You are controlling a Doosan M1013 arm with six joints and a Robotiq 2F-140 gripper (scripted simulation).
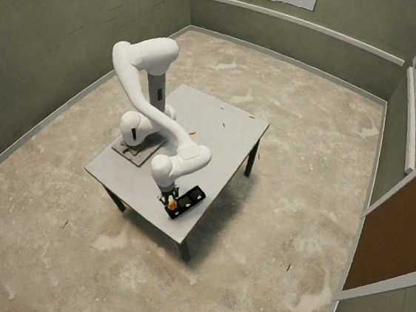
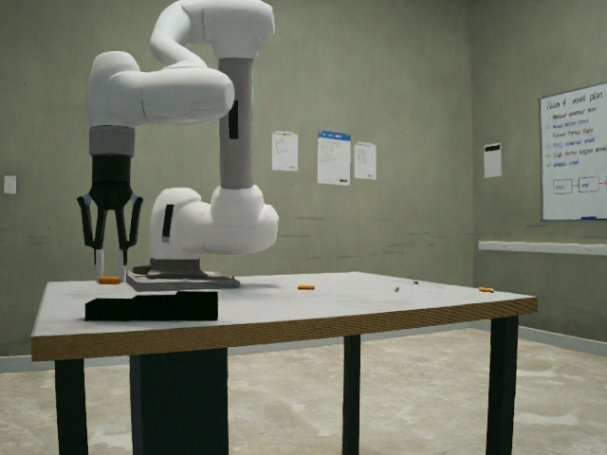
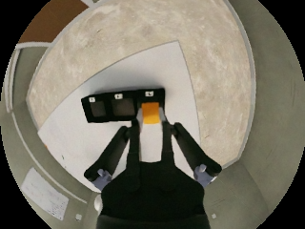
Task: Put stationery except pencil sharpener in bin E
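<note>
Right now the black bin is 8 cm to the left of my hand, 8 cm below it and 3 cm ahead of it. Round my hand: green piece: 76 cm to the left, 20 cm behind, 10 cm below; orange object: 3 cm below.
</note>
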